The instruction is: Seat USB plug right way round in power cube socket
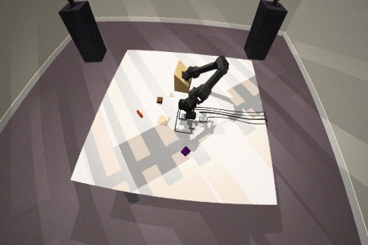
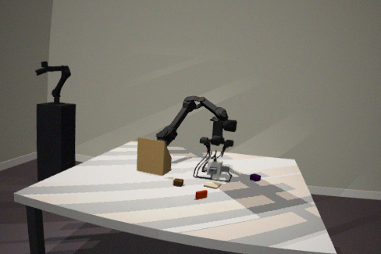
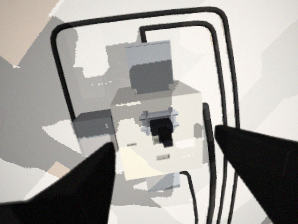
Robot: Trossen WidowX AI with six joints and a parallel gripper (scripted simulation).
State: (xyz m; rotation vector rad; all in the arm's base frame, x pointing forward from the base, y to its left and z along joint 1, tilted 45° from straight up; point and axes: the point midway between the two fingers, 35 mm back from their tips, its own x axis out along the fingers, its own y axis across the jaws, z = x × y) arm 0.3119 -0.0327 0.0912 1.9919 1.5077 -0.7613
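The USB plug lies 20 mm below my gripper tip. Also, from my gripper tip: cream card 190 mm to the right, 100 mm below; then purple block 240 mm ahead, 40 mm to the right, 90 mm below; then brown block 170 mm behind, 230 mm to the right, 90 mm below.
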